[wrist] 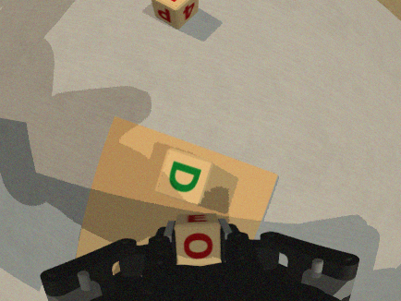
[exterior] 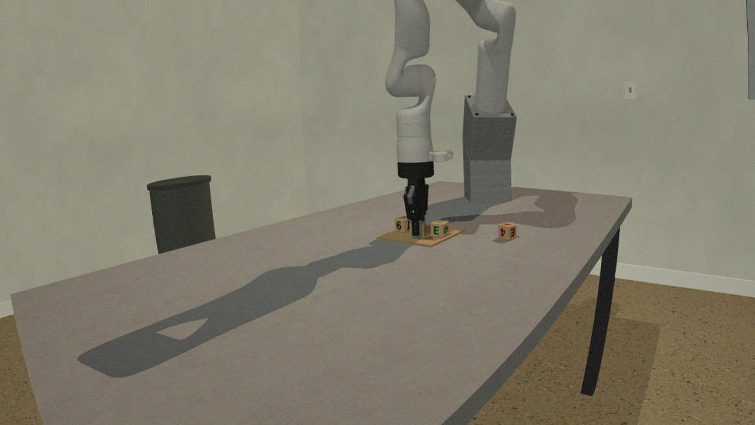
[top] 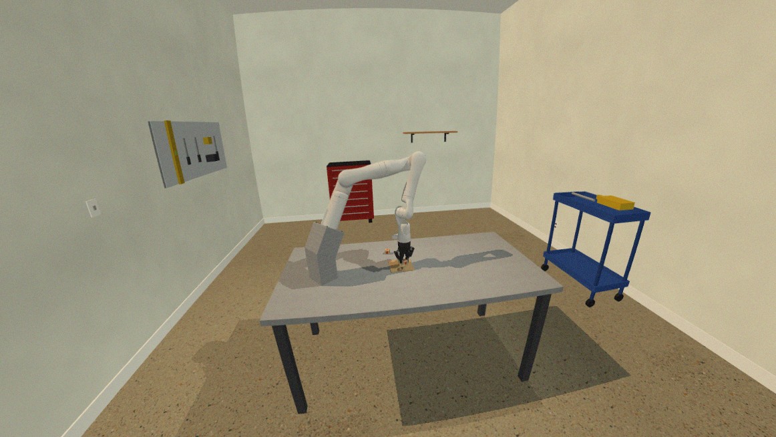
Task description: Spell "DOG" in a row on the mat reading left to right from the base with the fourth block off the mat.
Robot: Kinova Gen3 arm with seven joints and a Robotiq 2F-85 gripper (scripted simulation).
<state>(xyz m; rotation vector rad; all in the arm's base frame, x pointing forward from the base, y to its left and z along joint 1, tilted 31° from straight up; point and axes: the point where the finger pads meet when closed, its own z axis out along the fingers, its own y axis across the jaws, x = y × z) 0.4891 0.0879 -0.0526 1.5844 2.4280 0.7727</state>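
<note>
Right now the O block is right at my hand. Round my hand: tan mat (20 mm behind, 10 mm to the right, 20 mm below); G block (20 mm behind, 60 mm to the right); D block (30 mm behind, 40 mm to the left).
</note>
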